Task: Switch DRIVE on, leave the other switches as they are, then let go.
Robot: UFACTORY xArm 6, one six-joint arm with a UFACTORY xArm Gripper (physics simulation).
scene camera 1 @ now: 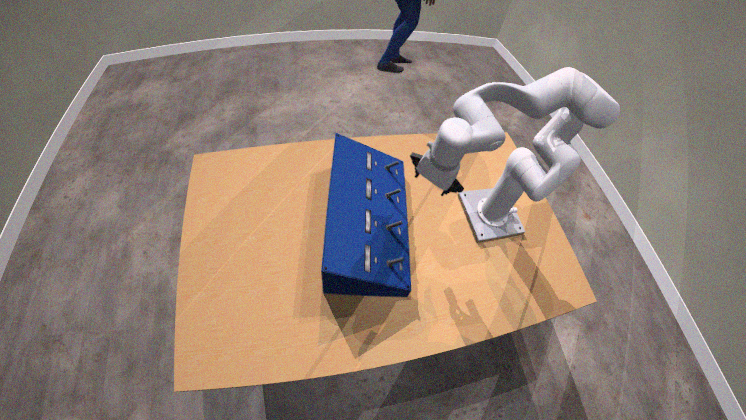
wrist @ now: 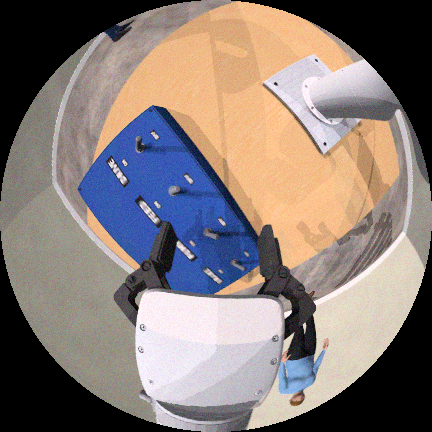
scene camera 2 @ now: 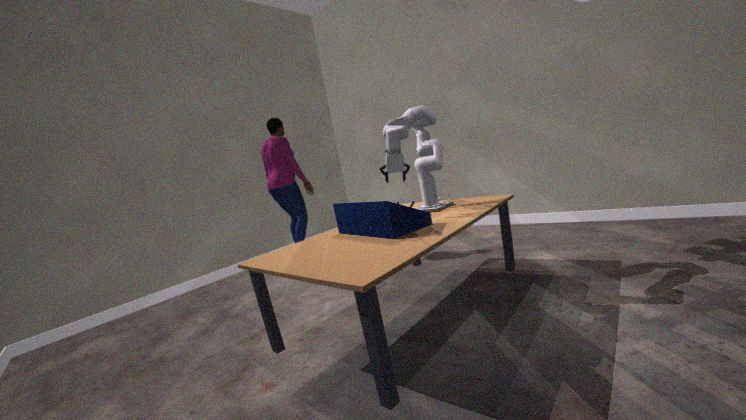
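Seen in the pictures: gripper, fingertip midpoint: (scene camera 1: pixel 431 183) (wrist: pixel 216 231) (scene camera 2: pixel 395 181); arm's base, link origin: (scene camera 1: pixel 492 212) (wrist: pixel 323 99) (scene camera 2: pixel 431 205).
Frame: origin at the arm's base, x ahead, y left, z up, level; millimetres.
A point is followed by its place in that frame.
A blue sloped switch box (scene camera 1: pixel 347 208) @(x 547, y 21, z 128 mm) (scene camera 2: pixel 365 219) @(x 606, y 25, z 66 mm) (wrist: pixel 115 210) @(x 517, y -133, z 126 mm) stands on the table. Several grey levers stick up in a row; in the wrist view, they are a far lever (wrist: pixel 139 145) @(x 369, y -167, z 89 mm), a second lever (wrist: pixel 174 190) @(x 375, y -52, z 107 mm), a third lever (wrist: pixel 211 233) @(x 401, y 60, z 93 mm) and a fourth lever (wrist: pixel 239 265) @(x 421, y 179, z 93 mm). Each has a white name label beside it. The label print is too blurred to tell surely which is DRIVE, and the on or off positions are unclear. My gripper (scene camera 1: pixel 430 184) @(x 308, y 7, z 208 mm) (scene camera 2: pixel 395 180) @(x 308, y 7, z 208 mm) (wrist: pixel 216 231) @(x 308, y 7, z 208 mm) is open and empty, pointing down above the box's robot-side edge, clear of the levers.
The wooden table (scene camera 1: pixel 234 323) @(x 910, y 294, z -21 mm) (scene camera 2: pixel 313 266) @(x 1013, y 121, z -21 mm) (wrist: pixel 240 165) @(x 284, y 12, z -21 mm) carries the arm's base plate (scene camera 1: pixel 488 237) @(x 53, y 99, z 0 mm) (scene camera 2: pixel 443 206) @(x 19, y 102, z -5 mm) (wrist: pixel 290 87) @(x 61, y -62, z 0 mm) on the box's lever side. A person in a pink top (scene camera 2: pixel 279 161) stands beyond the table. A person in light blue (wrist: pixel 297 374) shows in the wrist view.
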